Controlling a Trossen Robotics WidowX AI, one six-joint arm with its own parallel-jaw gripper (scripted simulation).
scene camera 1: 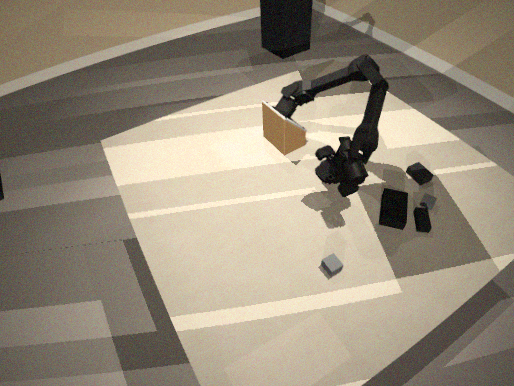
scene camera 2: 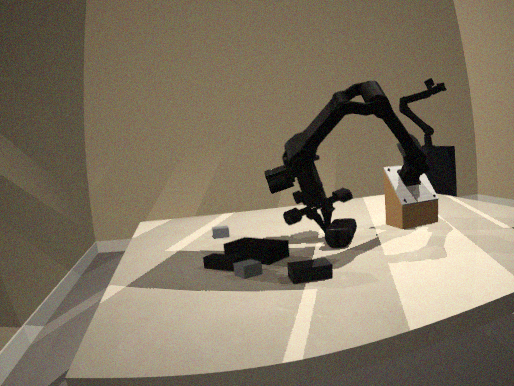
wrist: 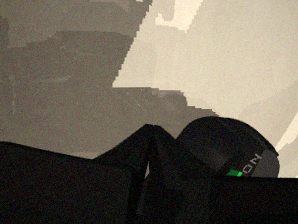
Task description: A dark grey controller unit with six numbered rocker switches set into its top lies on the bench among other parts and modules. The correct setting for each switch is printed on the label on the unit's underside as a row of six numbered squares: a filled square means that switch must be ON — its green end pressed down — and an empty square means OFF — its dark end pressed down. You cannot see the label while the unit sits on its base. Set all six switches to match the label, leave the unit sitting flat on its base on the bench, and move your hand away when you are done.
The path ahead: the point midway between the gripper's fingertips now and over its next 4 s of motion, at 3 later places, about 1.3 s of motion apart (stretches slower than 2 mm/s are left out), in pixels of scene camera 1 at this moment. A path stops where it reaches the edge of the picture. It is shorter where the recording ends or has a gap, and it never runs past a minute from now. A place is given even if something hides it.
My gripper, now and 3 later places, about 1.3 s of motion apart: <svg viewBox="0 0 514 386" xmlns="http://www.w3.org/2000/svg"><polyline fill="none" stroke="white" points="329,182 330,173 345,164 347,159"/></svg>
